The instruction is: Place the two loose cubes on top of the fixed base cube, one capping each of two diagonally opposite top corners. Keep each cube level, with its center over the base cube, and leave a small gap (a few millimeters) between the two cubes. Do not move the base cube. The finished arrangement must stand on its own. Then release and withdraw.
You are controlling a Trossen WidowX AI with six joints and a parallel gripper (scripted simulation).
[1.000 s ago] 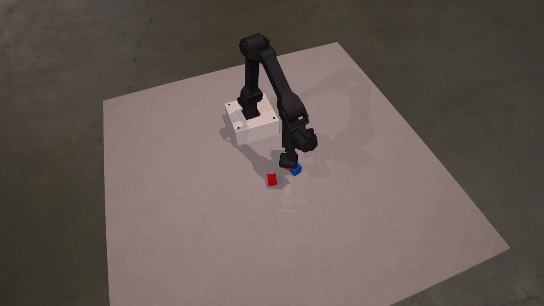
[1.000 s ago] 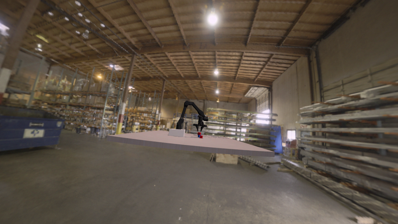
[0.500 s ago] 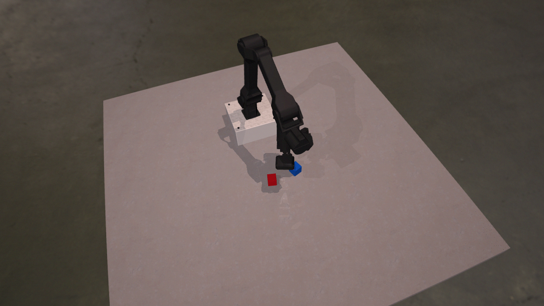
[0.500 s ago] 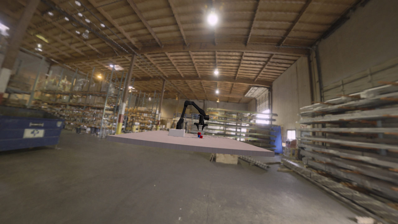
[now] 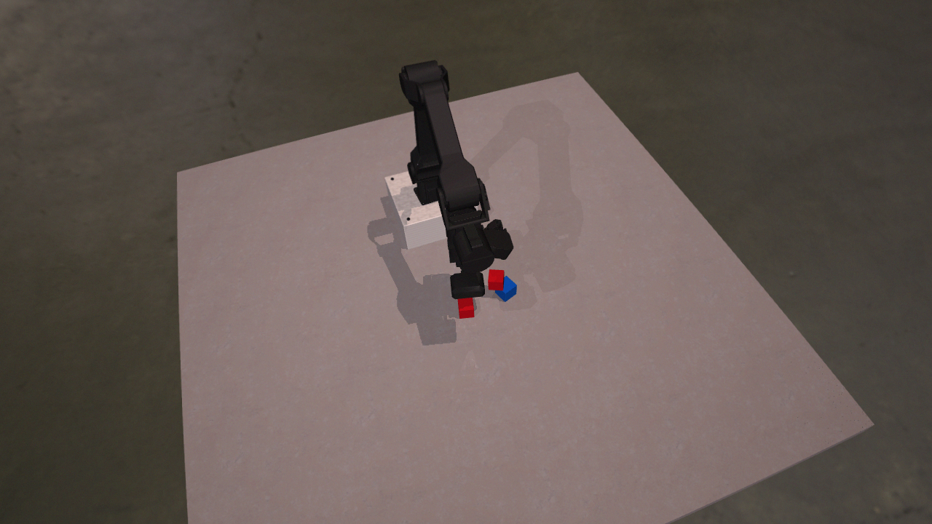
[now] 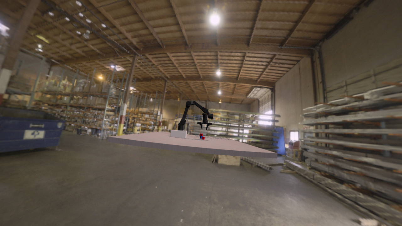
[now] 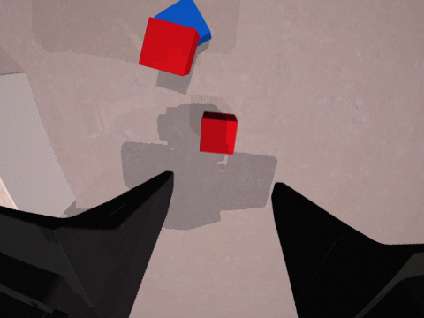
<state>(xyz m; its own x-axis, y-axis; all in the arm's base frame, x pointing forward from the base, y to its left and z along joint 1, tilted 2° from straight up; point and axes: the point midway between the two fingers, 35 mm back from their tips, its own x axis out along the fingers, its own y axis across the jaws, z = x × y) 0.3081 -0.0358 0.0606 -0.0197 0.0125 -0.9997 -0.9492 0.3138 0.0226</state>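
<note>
My gripper tip is now 2 cm past the red cube, 8 cm to the right of it and 7 cm above it. The rest, counted from my gripper tip: blue cube (1 cm behind, 10 cm to the left, 10 cm below).
</note>
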